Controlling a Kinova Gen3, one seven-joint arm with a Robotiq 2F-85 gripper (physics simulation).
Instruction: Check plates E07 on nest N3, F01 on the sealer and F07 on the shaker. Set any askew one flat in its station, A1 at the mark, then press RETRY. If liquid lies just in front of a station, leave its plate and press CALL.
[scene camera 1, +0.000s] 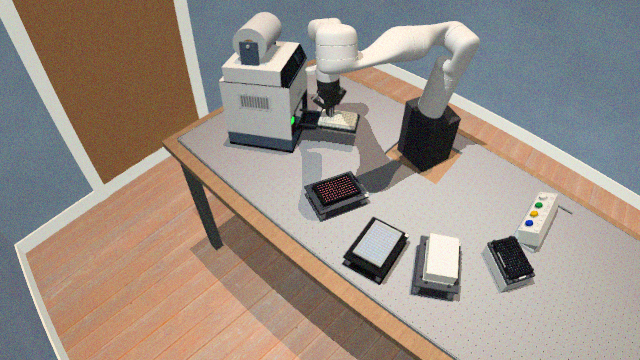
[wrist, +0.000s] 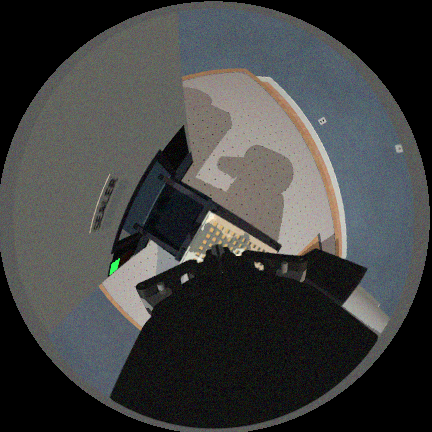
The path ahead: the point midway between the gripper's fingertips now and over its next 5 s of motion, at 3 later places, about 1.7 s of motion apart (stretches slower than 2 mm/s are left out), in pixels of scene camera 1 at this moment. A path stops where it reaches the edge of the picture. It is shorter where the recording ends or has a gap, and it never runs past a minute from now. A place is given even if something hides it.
My gripper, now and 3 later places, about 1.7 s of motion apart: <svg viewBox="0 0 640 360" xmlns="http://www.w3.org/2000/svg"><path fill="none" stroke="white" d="M330 115L324 117L344 101L343 101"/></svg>
